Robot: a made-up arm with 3 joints. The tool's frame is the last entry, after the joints.
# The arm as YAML. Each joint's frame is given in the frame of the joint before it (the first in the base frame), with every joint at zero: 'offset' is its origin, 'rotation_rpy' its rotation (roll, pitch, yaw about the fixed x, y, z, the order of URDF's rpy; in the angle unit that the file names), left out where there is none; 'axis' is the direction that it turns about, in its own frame. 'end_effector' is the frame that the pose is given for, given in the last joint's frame.
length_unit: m
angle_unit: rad
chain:
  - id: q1
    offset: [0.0, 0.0, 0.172]
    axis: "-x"
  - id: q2
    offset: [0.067, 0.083, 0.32]
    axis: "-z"
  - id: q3
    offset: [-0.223, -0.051, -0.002]
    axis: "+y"
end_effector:
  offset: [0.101, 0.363, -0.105]
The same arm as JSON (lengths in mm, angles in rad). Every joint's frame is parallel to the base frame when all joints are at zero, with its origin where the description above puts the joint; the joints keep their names.
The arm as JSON. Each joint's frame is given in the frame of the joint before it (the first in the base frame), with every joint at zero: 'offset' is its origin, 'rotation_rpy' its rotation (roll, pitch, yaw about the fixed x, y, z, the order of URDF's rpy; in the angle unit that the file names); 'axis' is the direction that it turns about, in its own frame. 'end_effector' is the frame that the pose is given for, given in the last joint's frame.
{"length_unit": "mm", "angle_unit": "rad", "chain": [
  {"id": "q1", "offset": [0.0, 0.0, 172.0], "rotation_rpy": [0.0, 0.0, 0.0], "axis": [-1.0, 0.0, 0.0]},
  {"id": "q2", "offset": [67.0, 83.0, 320.0], "rotation_rpy": [0.0, 0.0, 0.0], "axis": [0.0, 0.0, -1.0]},
  {"id": "q3", "offset": [-223.0, -51.0, -2.0], "rotation_rpy": [0.0, 0.0, 0.0], "axis": [0.0, 1.0, 0.0]}
], "end_effector": {"offset": [101.0, 363.0, -105.0], "rotation_rpy": [0.0, 0.0, 0.0]}}

